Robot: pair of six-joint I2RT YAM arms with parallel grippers.
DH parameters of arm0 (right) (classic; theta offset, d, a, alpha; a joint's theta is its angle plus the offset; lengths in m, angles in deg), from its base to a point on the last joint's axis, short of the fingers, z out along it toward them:
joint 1: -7.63 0.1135 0.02 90
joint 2: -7.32 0 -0.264 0
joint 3: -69.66 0 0.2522 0
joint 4: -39.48 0 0.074 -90
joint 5: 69.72 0 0 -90
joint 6: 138.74 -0.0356 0 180
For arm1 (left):
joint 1: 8.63 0.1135 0.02 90
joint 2: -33.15 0 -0.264 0
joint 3: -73.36 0 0.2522 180
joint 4: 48.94 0 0.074 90
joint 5: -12.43 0 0 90
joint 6: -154.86 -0.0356 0 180
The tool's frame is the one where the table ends.
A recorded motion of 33 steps. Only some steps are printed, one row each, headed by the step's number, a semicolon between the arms.
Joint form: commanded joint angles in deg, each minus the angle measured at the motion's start. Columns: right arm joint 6, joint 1, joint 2, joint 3, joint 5, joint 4; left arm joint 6, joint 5, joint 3, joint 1, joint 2, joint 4.
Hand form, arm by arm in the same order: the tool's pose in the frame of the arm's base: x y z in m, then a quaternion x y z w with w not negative. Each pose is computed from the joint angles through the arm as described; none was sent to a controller.
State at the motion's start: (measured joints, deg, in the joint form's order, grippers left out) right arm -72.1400 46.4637 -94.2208 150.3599 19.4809 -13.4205; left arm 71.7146 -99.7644 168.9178 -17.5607 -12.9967 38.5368
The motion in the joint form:
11: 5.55 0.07 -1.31 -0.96 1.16 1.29; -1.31 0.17 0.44 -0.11 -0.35 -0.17
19: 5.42 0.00 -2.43 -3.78 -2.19 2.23; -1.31 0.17 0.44 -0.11 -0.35 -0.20
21: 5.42 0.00 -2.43 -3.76 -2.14 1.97; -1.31 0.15 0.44 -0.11 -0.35 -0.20
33: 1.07 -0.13 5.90 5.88 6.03 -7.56; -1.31 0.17 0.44 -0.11 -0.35 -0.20
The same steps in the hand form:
11: 0.2641 0.2134 0.1662 -0.18149 0.97436 0.06593 0.11548; 0.0834 -0.0268 0.4312 0.11088 0.87854 -0.22497 0.40653
19: 0.2595 0.2065 0.1479 -0.17714 0.97802 0.02805 0.10637; 0.0835 -0.0268 0.4312 0.11092 0.87843 -0.22497 0.40676
21: 0.2592 0.2063 0.1479 -0.17728 0.97823 0.02744 0.10434; 0.0834 -0.0268 0.4312 0.11099 0.87839 -0.22513 0.40672
33: 0.2581 0.2109 0.2340 -0.14802 0.97188 0.12886 0.13017; 0.0835 -0.0268 0.4312 0.11092 0.87843 -0.22497 0.40676

